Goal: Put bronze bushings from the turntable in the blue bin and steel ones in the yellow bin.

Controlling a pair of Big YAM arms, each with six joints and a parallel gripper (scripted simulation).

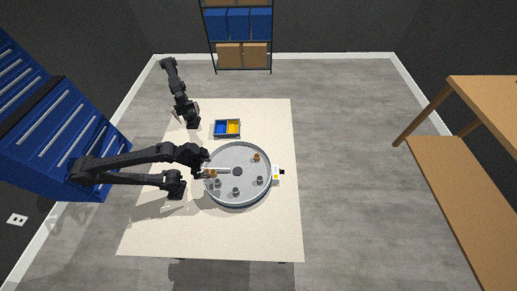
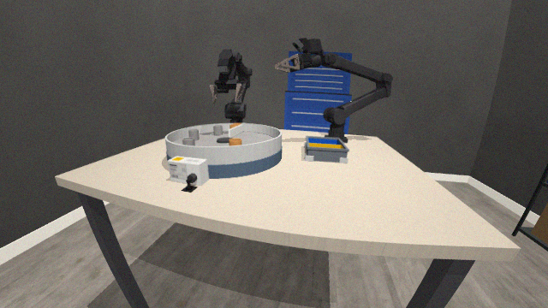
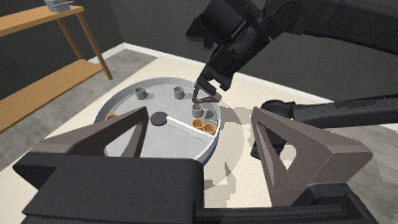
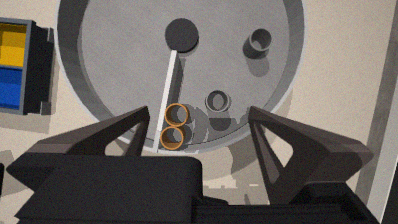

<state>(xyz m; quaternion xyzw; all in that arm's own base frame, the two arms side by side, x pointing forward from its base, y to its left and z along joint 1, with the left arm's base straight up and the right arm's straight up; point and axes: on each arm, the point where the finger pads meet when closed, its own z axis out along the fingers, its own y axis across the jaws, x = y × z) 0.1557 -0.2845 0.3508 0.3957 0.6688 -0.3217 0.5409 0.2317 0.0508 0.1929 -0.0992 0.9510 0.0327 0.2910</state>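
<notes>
My right hand is 10 mm past the blue bin, 420 mm to the right of it and 180 mm above it. Also, from my right hand: yellow bin 80 mm ahead, 420 mm to the left, 180 mm below; then grey bin tray 30 mm ahead, 420 mm to the left, 170 mm below.
</notes>
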